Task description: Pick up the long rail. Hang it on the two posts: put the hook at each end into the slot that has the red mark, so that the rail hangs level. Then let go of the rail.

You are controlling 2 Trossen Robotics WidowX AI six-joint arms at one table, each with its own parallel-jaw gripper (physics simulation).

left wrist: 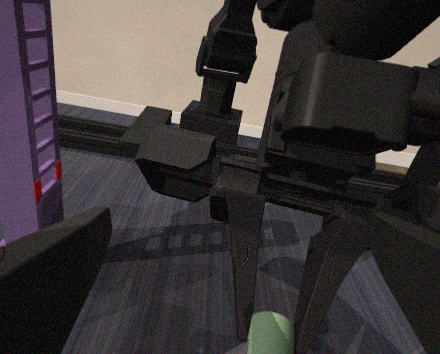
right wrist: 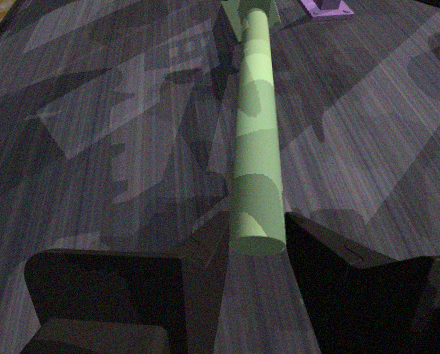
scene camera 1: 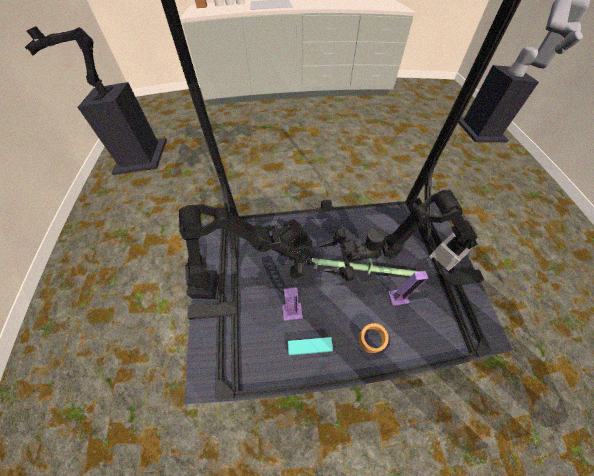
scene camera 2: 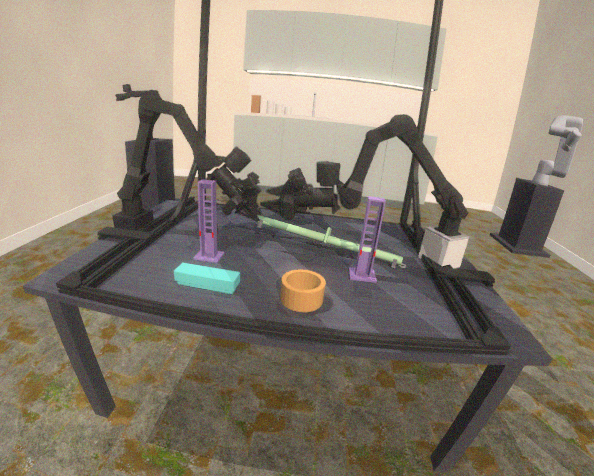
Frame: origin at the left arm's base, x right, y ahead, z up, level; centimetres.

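Seen in the pictures: left gripper, fingertip midpoint: point(left wrist: 240, 221) point(scene camera 1: 321, 258) point(scene camera 2: 263, 197); right gripper, fingertip midpoint: point(left wrist: 269, 348) point(right wrist: 256, 220) point(scene camera 1: 314, 260) point(scene camera 2: 260, 219); left arm's base, link origin: point(scene camera 1: 456, 246) point(scene camera 2: 447, 231); right arm's base, link origin: point(left wrist: 214, 111) point(scene camera 1: 200, 281) point(scene camera 2: 132, 212).
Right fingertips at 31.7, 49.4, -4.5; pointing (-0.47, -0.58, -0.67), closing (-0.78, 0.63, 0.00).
Pixels of each thing's top centre, then the offset from my right fingertips to it, as dx, dy, dz.
- long green rail, top centre: point(scene camera 2: 328, 226) point(scene camera 1: 371, 262) -14.6, -16.3, +2.0
- right-hand purple post, top centre: point(scene camera 2: 376, 198) point(scene camera 1: 421, 275) -30.7, -19.0, +15.3
- left-hand purple post, top centre: point(scene camera 2: 206, 181) point(scene camera 1: 291, 292) -9.8, +17.9, +15.3
- teal block, top centre: point(scene camera 2: 206, 271) point(scene camera 1: 310, 345) -24.1, +20.5, -2.7
- orange ring, top centre: point(scene camera 2: 303, 280) point(scene camera 1: 374, 337) -35.6, +1.1, -1.2
The long green rail point(scene camera 1: 366, 267) point(scene camera 2: 305, 232) point(right wrist: 256, 140) slants across the back of the table. Its end on the left of the picture is raised; the other end lies low by the right-hand purple post point(scene camera 1: 410, 286) point(scene camera 2: 371, 231). My right gripper point(scene camera 1: 302, 259) point(scene camera 2: 257, 217) point(right wrist: 256, 220) point(left wrist: 271, 337) is shut on the raised end. My left gripper point(scene camera 1: 338, 247) point(scene camera 2: 273, 198) is open and empty, just behind the rail and facing the right gripper. The left-hand purple post point(scene camera 1: 291, 302) point(scene camera 2: 206, 217) point(left wrist: 48, 140) stands apart from the rail. Each post has a red mark low down.
A teal block point(scene camera 1: 310, 346) point(scene camera 2: 206, 278) and an orange ring point(scene camera 1: 374, 350) point(scene camera 2: 302, 299) lie near the table's front edge. A white box point(scene camera 1: 448, 255) point(scene camera 2: 443, 246) sits at the right edge. Black frame poles rise at the two back corners.
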